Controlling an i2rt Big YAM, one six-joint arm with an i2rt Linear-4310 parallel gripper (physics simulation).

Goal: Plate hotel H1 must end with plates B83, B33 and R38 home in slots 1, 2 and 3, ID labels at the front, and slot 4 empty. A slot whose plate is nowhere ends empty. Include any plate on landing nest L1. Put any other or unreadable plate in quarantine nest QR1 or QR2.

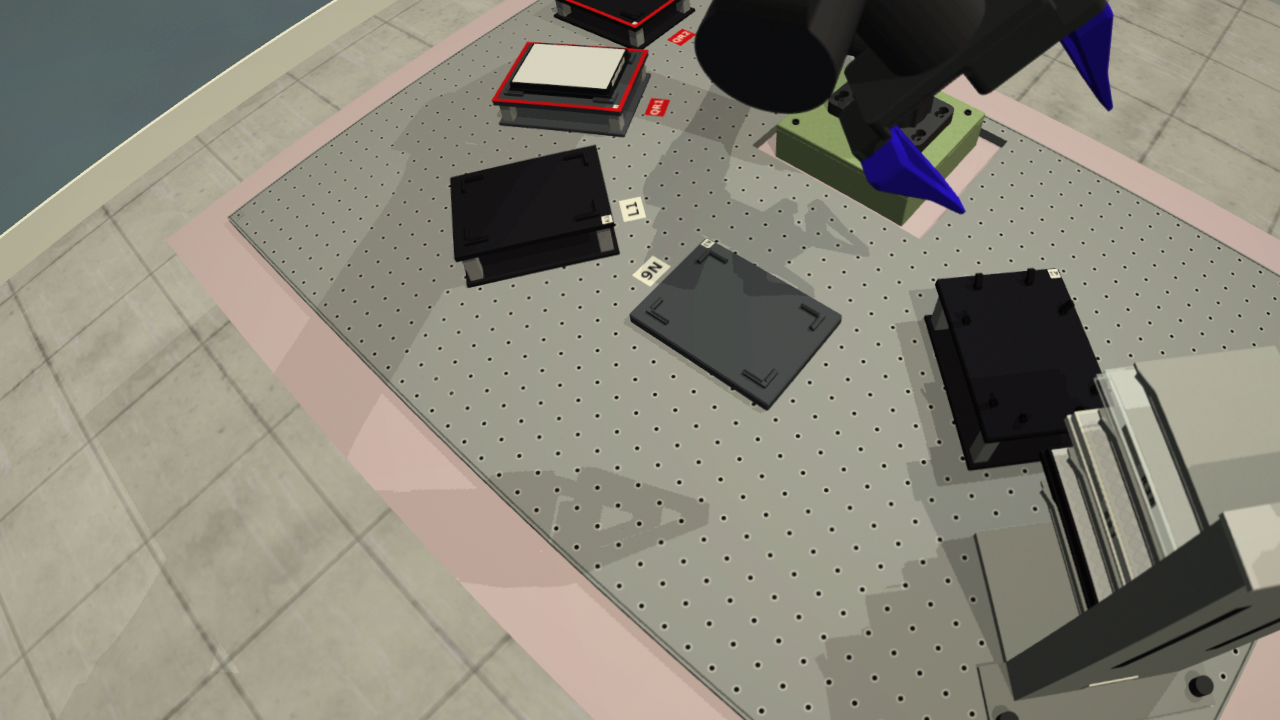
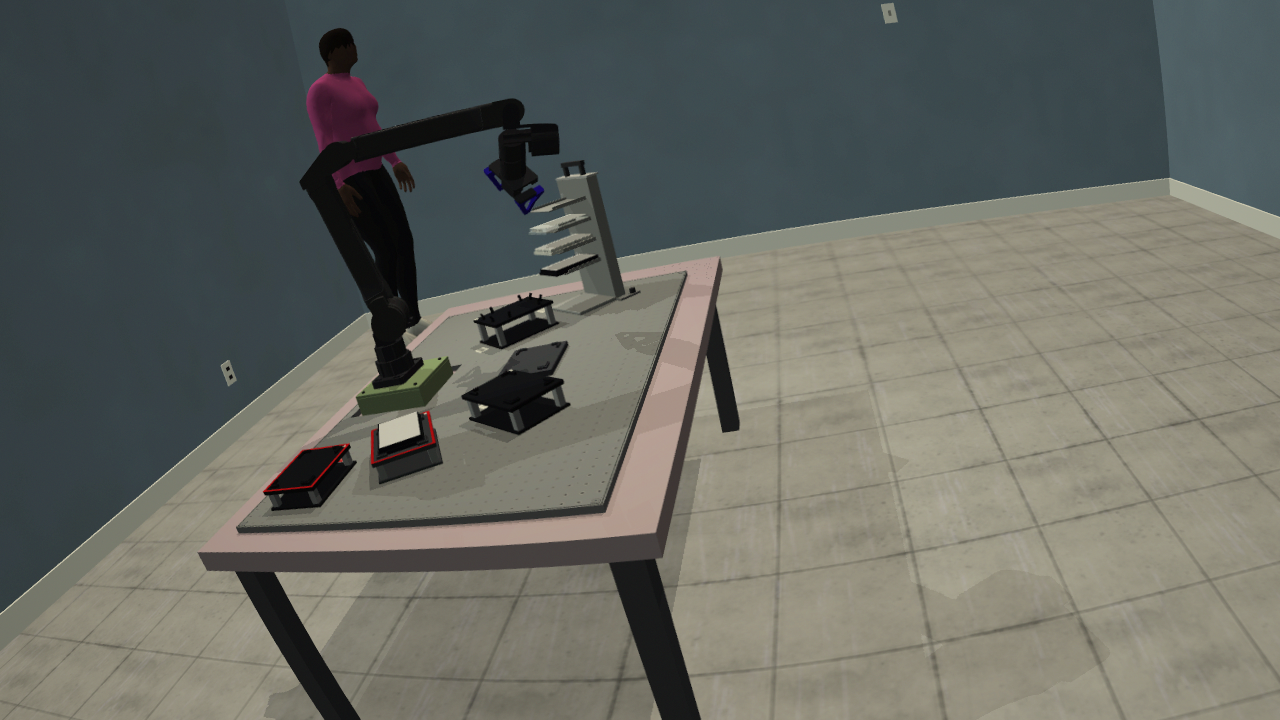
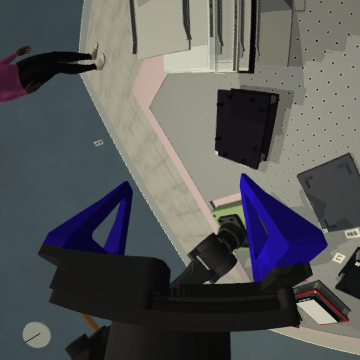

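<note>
Plate hotel H1 is a grey tower with four shelves. Its top shelf is bare. Three plates stand on the lower shelves: a clear-white one, a pale one and a lowest one with a black side. Their ID labels are not readable. Landing nest L1 is empty. A white-topped black plate sits on QR1. QR2 is empty. My gripper is open and empty, high near the hotel's top shelf.
A black stand with upright pegs stands beside the hotel. A low grey nest marked N6 lies between it and L1. The arm's green base is at the table edge. A person stands behind the arm.
</note>
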